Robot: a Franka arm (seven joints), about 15 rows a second.
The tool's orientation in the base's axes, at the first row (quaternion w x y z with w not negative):
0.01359 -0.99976 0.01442 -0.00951
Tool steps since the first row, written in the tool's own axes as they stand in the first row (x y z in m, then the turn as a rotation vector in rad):
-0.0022 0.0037 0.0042 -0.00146 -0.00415 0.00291
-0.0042 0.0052 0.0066 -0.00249 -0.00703 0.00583
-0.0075 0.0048 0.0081 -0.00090 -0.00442 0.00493
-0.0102 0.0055 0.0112 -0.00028 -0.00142 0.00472
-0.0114 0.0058 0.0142 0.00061 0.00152 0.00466
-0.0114 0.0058 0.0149 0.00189 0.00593 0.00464
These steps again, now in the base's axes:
-0.0022 -0.0035 -0.0043 -0.00128 0.00427 -0.00282
-0.0042 -0.0049 -0.0068 -0.00217 0.00725 -0.00568
-0.0075 -0.0044 -0.0084 -0.00068 0.00458 -0.00482
-0.0101 -0.0049 -0.0115 -0.00015 0.00155 -0.00468
-0.0113 -0.0051 -0.0146 0.00066 -0.00141 -0.00469
-0.0113 -0.0051 -0.0153 0.00181 -0.00586 -0.00477

